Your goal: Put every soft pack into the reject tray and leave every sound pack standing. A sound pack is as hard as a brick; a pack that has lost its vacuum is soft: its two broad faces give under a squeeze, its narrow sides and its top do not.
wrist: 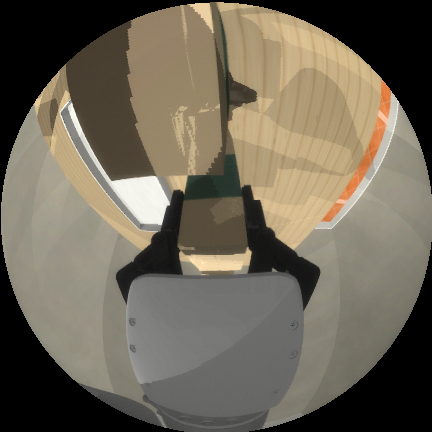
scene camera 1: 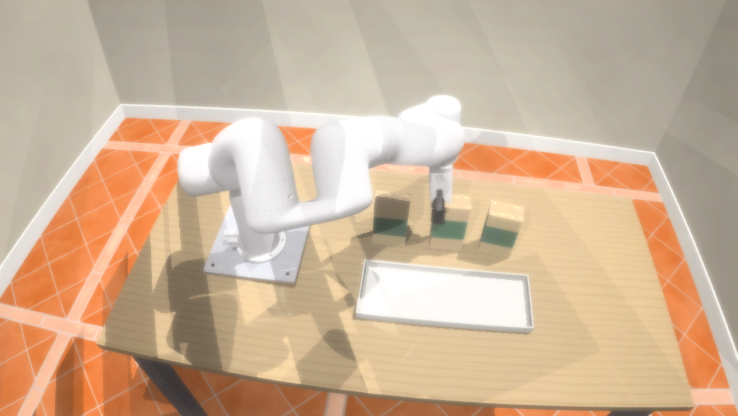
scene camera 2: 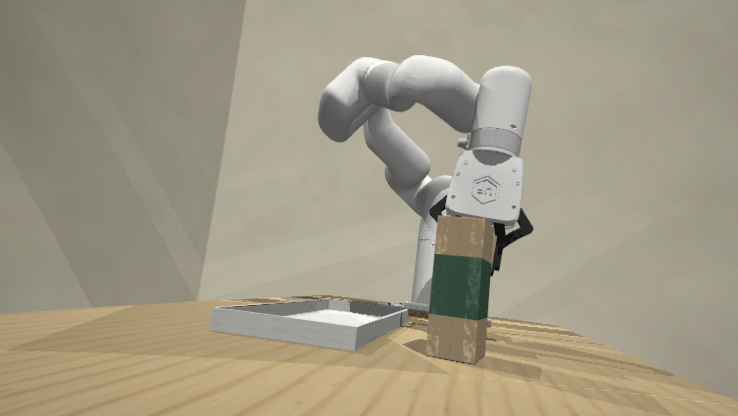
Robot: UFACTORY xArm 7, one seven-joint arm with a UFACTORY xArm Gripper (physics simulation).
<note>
In view: my gripper (scene camera 2: 470,270), a white reject tray (scene camera 1: 397,292), a pack (scene camera 1: 450,236), a pack (scene camera 2: 457,325) and a pack (scene camera 1: 391,210).
The white reject tray shows as well in the wrist view (wrist: 143,200) and in scene camera 2 (scene camera 2: 346,325). My gripper is seen too in the wrist view (wrist: 212,198) and in scene camera 1 (scene camera 1: 437,214).
</note>
